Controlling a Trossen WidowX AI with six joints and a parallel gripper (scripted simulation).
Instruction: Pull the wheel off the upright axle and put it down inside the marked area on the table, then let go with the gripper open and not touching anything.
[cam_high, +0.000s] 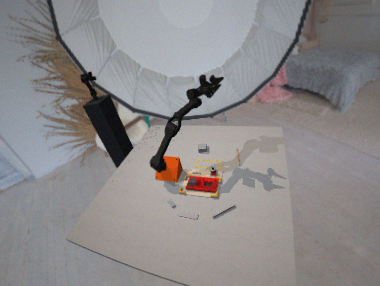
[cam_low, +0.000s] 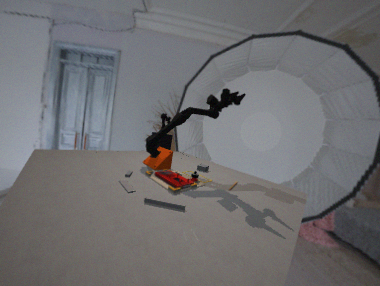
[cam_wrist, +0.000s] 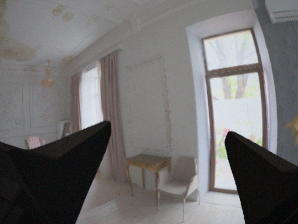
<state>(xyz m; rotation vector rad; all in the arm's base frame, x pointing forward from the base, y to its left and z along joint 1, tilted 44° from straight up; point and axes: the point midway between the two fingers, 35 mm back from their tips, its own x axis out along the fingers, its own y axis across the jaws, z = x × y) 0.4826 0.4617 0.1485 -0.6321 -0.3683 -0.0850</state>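
The wheel is 530 mm below my gripper tip, 230 mm to the right of it and 90 mm behind it. From my gripper tip the other things lie so: small grey block: 550 mm below, 210 mm behind, 40 mm to the left; grey bar: 560 mm below, 520 mm to the right, 10 mm behind.
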